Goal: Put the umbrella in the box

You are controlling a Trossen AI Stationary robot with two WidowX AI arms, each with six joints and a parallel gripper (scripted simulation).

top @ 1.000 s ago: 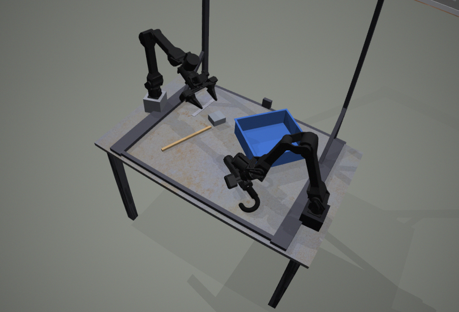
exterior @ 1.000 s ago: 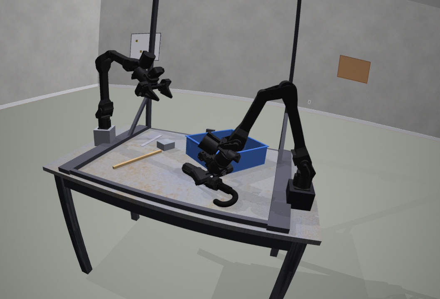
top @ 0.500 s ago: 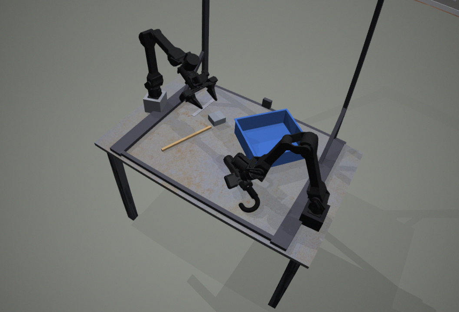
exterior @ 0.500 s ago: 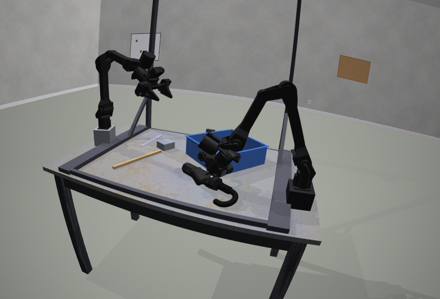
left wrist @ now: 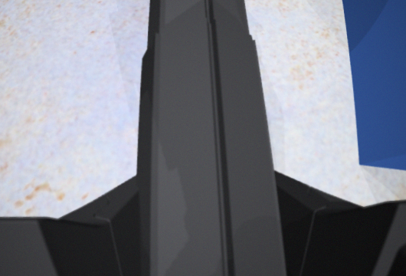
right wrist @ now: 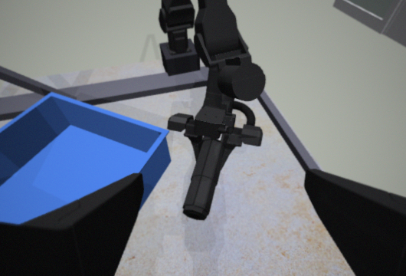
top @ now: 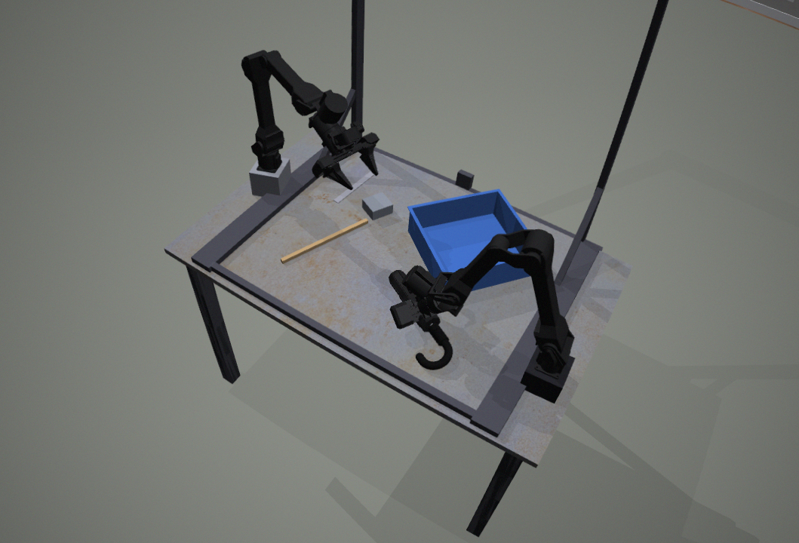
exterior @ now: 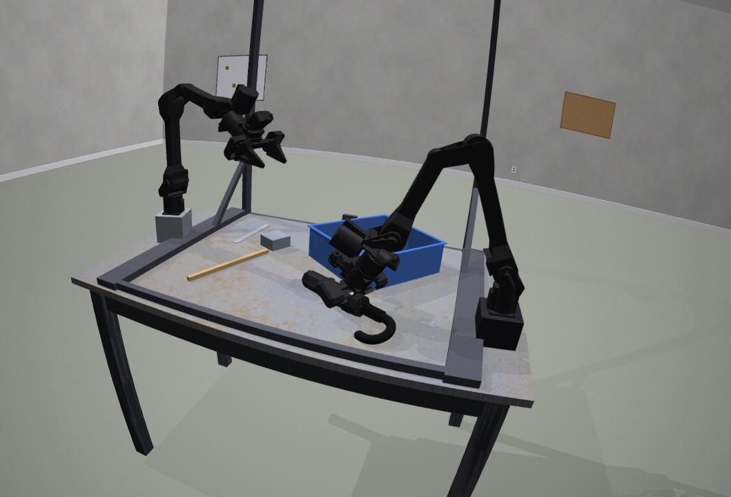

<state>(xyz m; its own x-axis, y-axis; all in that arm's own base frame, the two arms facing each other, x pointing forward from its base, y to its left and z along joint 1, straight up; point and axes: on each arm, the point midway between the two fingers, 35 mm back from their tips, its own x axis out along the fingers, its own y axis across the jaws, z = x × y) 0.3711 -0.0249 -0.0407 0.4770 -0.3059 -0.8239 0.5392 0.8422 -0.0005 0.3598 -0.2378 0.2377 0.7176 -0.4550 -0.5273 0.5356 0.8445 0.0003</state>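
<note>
Right now the blue storage box is 28 cm behind my left hand, 4 cm to the right of it and 2 cm above it. From my left hand the other things lie so: umbrella (3 cm ahead, 1 cm to the left, 1 cm below); then grey block (36 cm to the right, 22 cm behind, 2 cm below); then wooden stick (38 cm to the right, 3 cm below, 1 cm behind).
</note>
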